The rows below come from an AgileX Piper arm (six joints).
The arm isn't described. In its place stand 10 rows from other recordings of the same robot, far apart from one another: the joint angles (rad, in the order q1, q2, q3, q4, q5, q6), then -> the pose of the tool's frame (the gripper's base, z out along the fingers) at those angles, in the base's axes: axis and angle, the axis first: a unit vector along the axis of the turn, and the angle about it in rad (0 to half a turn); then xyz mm.
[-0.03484, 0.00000, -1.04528, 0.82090, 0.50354, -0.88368] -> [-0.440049, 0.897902, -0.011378, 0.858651, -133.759, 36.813, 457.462]
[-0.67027, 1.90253, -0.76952, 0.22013, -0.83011, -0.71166] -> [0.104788, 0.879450, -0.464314, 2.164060, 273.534, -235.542, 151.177]
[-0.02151, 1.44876, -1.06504, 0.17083, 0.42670, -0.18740] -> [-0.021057, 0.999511, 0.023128, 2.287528, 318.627, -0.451, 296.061]
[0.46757, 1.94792, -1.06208, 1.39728, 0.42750, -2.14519] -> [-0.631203, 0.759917, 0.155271, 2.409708, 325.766, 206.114, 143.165]
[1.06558, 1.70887, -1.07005, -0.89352, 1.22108, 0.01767] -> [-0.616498, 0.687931, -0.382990, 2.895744, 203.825, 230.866, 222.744]
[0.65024, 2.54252, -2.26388, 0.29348, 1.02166, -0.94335] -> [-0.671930, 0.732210, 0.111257, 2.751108, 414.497, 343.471, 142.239]
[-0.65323, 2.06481, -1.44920, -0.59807, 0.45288, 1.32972] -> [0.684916, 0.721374, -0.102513, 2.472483, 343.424, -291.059, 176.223]
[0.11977, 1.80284, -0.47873, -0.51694, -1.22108, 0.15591] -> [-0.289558, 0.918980, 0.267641, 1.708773, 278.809, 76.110, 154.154]
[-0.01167, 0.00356, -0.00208, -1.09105, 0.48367, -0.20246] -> [-0.348248, 0.755538, -0.554874, 2.270917, 47.181, -38.094, 193.431]
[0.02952, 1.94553, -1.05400, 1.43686, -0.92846, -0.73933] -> [0.489996, 0.823416, -0.286165, 2.069694, 375.848, -61.144, 173.765]
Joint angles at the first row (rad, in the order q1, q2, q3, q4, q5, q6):
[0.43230 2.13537 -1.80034 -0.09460 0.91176 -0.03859]
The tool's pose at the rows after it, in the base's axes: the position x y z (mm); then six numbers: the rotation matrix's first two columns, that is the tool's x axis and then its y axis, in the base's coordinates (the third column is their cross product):
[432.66, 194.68, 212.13, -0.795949, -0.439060, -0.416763, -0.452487, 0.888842, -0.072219]
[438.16, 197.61, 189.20, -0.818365, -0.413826, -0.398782, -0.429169, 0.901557, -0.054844]
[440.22, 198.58, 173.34, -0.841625, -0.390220, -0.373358, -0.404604, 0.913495, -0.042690]
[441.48, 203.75, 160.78, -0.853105, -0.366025, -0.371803, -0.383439, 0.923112, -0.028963]
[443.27, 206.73, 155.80, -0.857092, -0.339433, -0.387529, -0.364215, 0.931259, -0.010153]
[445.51, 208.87, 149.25, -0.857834, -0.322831, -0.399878, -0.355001, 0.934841, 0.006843]
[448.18, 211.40, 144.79, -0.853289, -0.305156, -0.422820, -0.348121, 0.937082, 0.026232]
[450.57, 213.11, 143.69, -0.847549, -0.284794, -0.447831, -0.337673, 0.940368, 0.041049]
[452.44, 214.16, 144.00, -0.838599, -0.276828, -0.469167, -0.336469, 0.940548, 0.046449]
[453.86, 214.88, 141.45, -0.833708, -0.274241, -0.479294, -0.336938, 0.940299, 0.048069]
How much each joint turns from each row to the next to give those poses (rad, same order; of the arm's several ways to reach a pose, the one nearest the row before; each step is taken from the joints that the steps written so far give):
[0.00001 0.02028 -0.01077 0.03042 -0.03138 0.01418]
[-0.00001 0.05015 0.00002 0.00372 -0.02811 0.03130]
[0.00000 0.03323 -0.00005 0.00000 -0.00396 0.03141]
[0.00839 0.02762 0.00003 0.00000 -0.02465 0.03570]
[0.00251 0.01221 -0.00001 0.00915 -0.02923 0.02295]
[-0.00002 0.01543 0.00004 0.01402 -0.02997 0.00628]
[0.00000 0.01194 -0.00007 0.01728 -0.03871 0.00209]
[-0.00001 0.00492 0.00001 0.00821 -0.03411 0.01013]
[0.00000 0.00156 0.00001 0.00223 -0.02612 0.00181]
[0.00001 0.00665 0.00004 0.00043 -0.01834 0.00002]

